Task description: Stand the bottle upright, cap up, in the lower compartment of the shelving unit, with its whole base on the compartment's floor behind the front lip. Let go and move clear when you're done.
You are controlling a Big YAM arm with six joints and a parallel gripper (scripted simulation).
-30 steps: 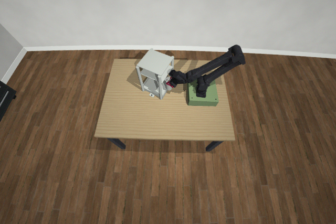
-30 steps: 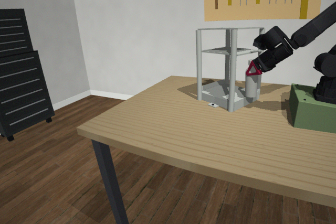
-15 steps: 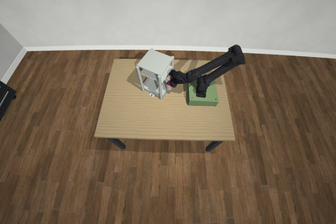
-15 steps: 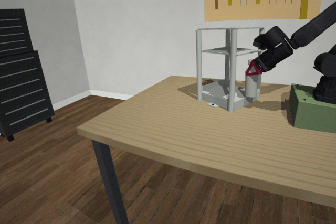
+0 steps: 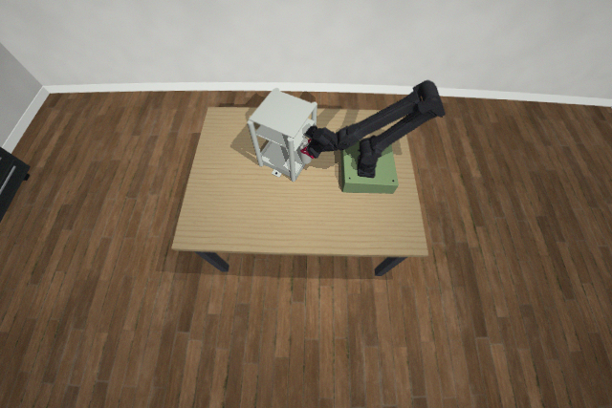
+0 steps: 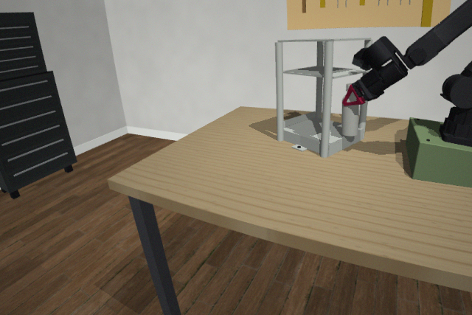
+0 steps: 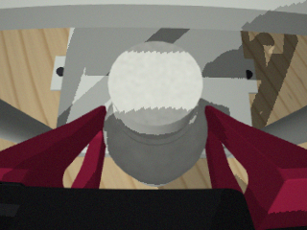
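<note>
Now: the shelving unit 10 cm ahead of my hand, 4 cm to the right of it and 2 cm above it. Round my hand: white bottle right at my hand.
</note>
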